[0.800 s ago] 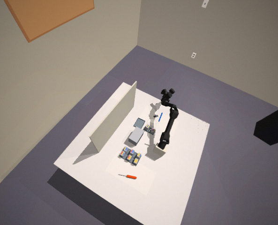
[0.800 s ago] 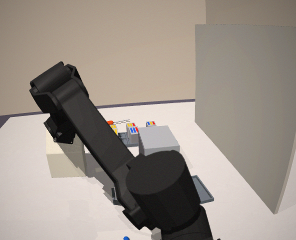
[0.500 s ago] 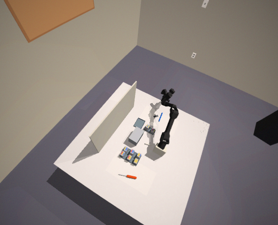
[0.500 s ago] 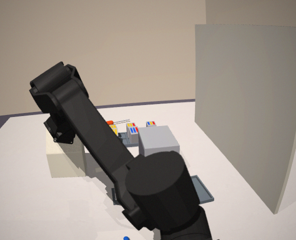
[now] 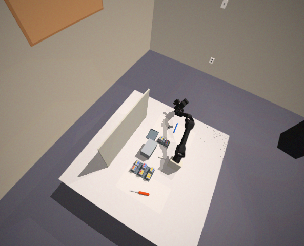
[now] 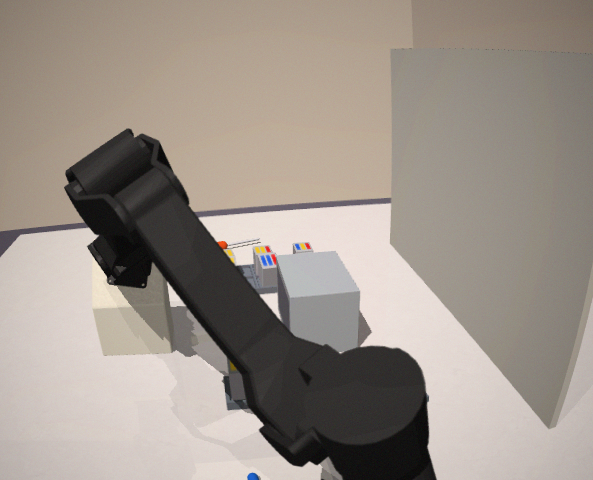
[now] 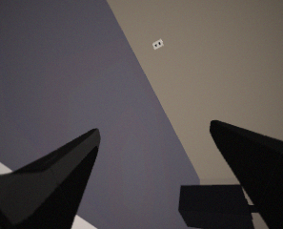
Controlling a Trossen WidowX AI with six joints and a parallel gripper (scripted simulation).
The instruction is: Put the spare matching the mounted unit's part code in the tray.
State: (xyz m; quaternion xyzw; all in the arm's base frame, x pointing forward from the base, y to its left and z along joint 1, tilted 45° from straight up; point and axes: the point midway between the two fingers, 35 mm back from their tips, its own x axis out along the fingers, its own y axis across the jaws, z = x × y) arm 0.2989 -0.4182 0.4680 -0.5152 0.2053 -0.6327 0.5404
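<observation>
The grey spare block is 30 mm behind my gripper tip, 930 mm to the left of it and 80 mm below it. Also, from my gripper tip: grey box 20 mm behind, 700 mm to the left, 70 mm below; blue pen 100 mm behind, 280 mm to the left, 120 mm below; dark grey tray 50 mm ahead, 520 mm to the left, 120 mm below.
</observation>
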